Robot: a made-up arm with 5 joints.
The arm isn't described. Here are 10 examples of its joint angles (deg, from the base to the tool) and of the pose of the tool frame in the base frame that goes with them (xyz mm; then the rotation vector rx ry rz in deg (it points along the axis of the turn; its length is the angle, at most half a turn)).
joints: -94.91 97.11 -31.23 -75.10 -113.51
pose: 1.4 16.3 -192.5 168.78 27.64 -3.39
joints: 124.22 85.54 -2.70 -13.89 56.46
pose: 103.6 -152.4 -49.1 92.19 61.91 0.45
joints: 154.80 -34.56 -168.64 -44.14 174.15
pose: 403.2 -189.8 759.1 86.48 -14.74 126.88
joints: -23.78 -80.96 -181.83 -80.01 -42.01
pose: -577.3 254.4 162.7 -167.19 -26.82 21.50
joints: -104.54 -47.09 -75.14 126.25 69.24
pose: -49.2 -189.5 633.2 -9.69 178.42 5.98
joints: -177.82 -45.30 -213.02 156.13 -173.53
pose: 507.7 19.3 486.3 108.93 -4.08 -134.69
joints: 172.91 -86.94 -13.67 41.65 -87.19
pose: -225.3 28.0 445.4 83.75 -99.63 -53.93
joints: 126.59 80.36 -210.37 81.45 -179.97
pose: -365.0 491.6 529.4 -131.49 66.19 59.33
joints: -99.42 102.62 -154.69 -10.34 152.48
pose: -117.1 -706.0 -60.1 79.09 109.06 -73.02
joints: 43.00 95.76 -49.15 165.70 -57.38
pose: 5.3 4.9 -122.8 29.82 35.78 159.53
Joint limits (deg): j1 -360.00..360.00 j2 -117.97..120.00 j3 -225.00..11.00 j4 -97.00..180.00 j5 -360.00..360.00
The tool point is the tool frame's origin. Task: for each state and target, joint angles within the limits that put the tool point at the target. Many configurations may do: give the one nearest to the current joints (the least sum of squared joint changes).
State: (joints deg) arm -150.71 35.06 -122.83 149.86 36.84
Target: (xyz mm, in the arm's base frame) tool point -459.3 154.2 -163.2
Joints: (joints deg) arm -198.56 85.06 -118.73 128.99 36.84
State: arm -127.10 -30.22 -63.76 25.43 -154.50
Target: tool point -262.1 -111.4 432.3
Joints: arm -156.97 -68.39 -21.55 40.83 -154.50
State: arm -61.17 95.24 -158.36 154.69 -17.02
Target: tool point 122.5 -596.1 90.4
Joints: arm -78.39 86.95 -162.10 161.21 -17.02
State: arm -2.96 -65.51 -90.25 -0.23 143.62
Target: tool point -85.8 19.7 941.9
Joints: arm -12.93 -40.70 -118.16 5.99 143.62
